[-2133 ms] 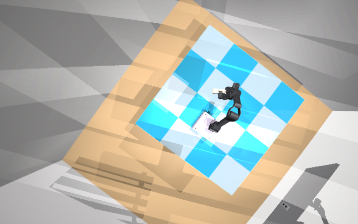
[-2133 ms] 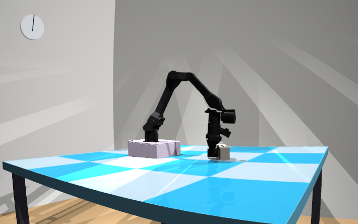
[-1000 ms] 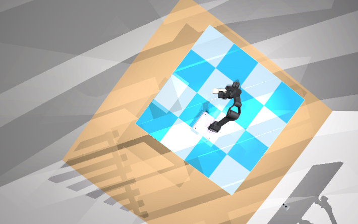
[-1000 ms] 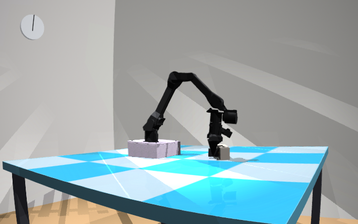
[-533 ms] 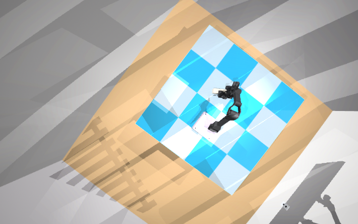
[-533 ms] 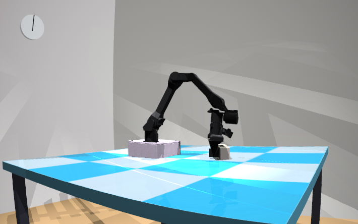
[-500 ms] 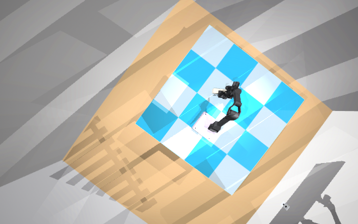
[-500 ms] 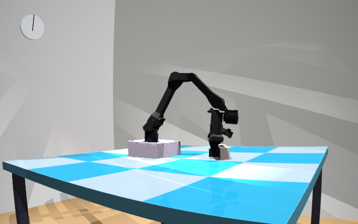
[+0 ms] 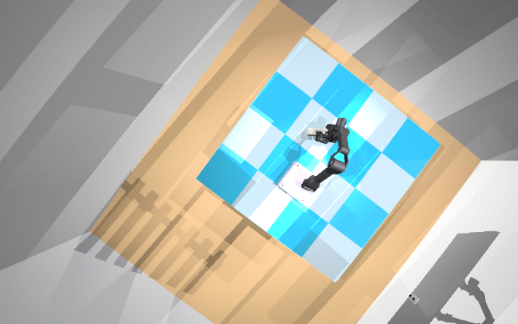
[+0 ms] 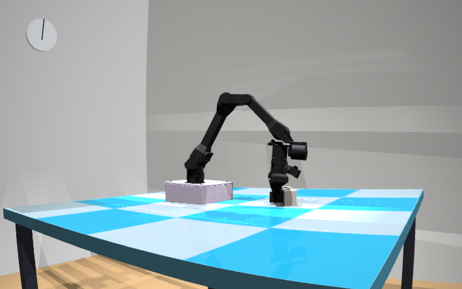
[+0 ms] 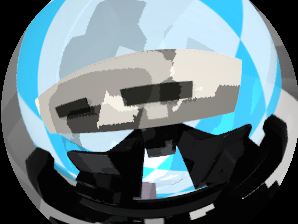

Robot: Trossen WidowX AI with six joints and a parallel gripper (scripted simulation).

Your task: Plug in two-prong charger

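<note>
The dark charger lies 2 cm ahead of my gripper tip, 1 cm to the left of it and 1 cm above it.
</note>
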